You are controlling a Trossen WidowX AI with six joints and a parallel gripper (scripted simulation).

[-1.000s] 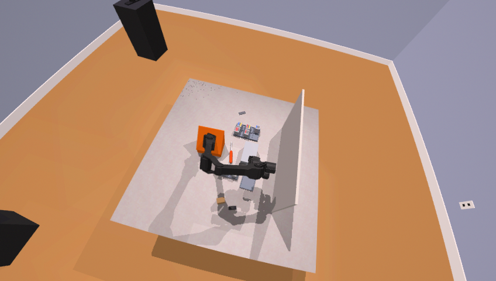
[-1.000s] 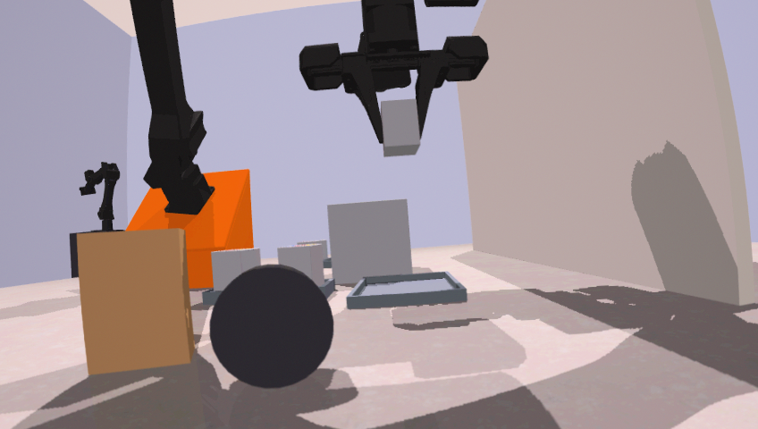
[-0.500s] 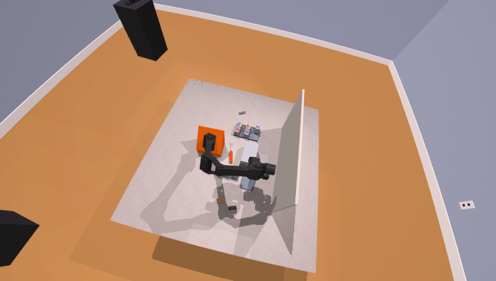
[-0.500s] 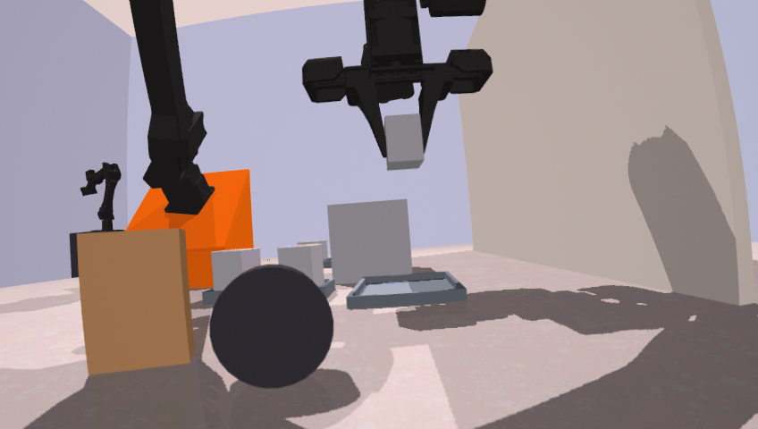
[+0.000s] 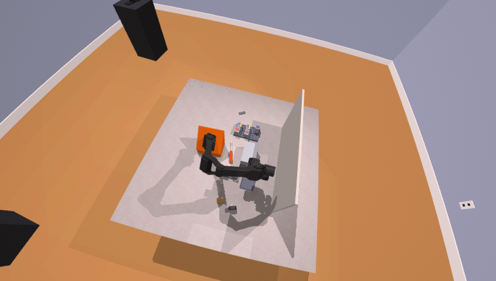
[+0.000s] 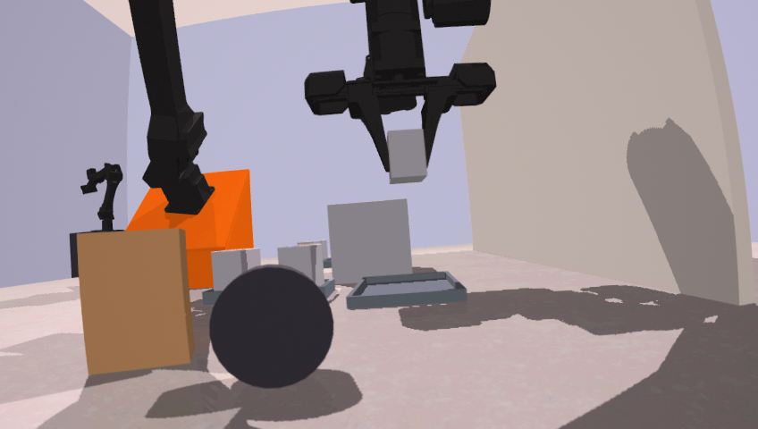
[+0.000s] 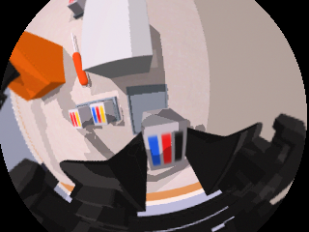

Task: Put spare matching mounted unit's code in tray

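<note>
My gripper tip is 120 mm above the blue-grey tray and 10 mm past it. Round my gripper tip: dark cylinder (210 mm to the right, 100 mm below, 50 mm behind); then grey mounted unit (180 mm to the left, 70 mm below, 60 mm behind); then grey spare (20 mm above).
</note>
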